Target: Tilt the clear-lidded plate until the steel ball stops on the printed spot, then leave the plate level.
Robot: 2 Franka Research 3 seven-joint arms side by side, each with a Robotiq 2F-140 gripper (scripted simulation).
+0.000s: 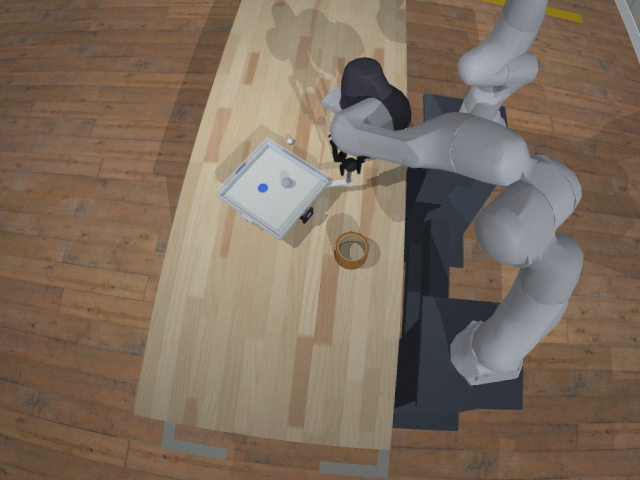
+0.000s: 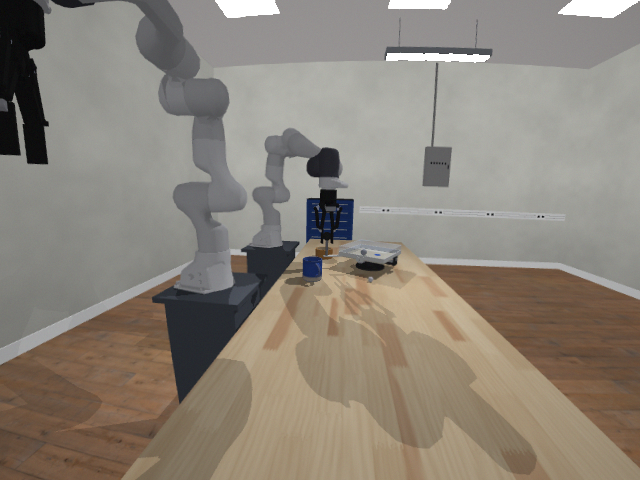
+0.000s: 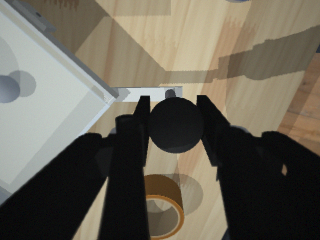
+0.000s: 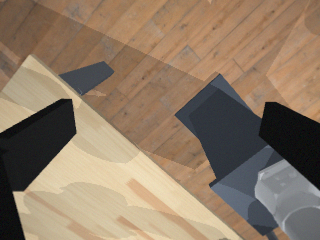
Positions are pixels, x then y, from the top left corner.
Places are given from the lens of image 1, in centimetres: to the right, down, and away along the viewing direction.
orange-brown ring (image 1: pixel 355 237): 10, -1, 136
